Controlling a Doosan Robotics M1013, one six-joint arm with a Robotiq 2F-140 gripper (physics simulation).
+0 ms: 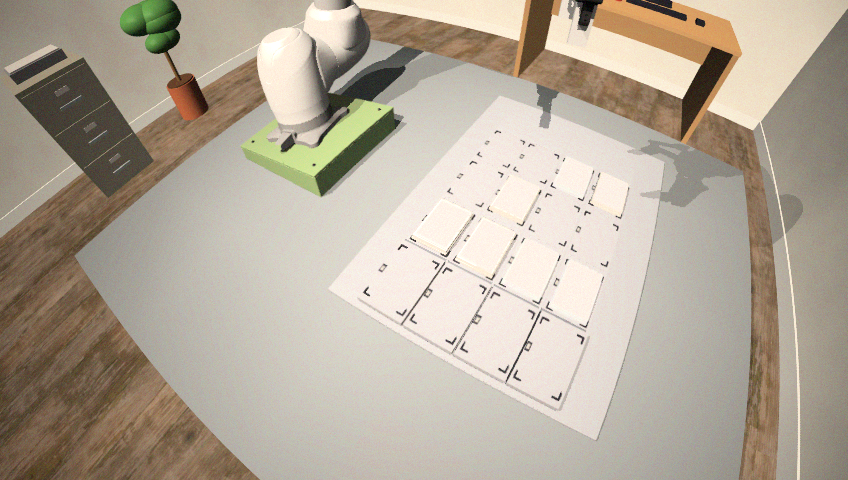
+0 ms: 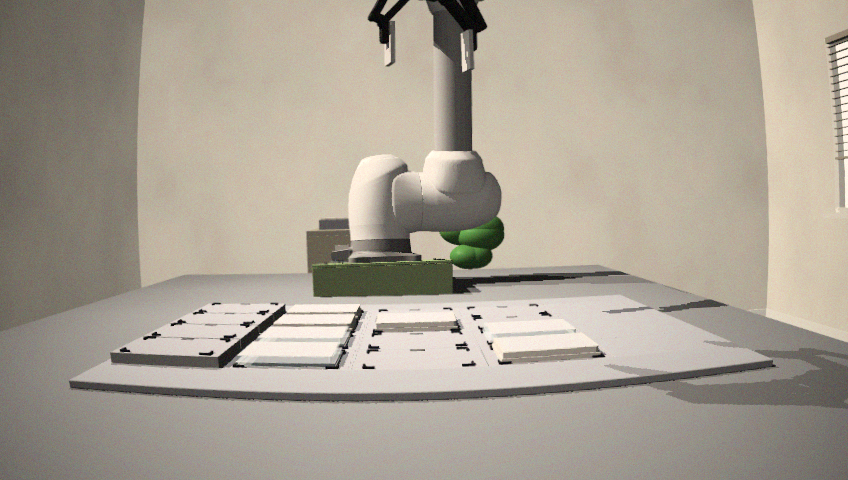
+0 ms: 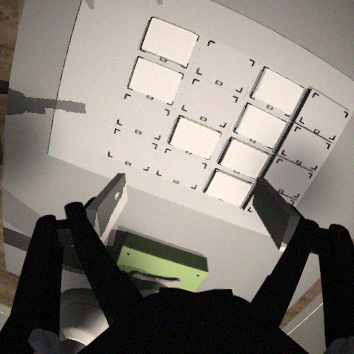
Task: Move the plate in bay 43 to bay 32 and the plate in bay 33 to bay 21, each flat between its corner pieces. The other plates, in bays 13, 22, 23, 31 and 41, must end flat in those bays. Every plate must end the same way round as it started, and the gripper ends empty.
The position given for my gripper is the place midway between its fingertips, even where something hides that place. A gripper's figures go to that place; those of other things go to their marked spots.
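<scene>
My gripper [image 3: 189,188], 0.20 m from the lens. Bay 32 [image 3: 203,98], 0.60 m from the lens.
</scene>
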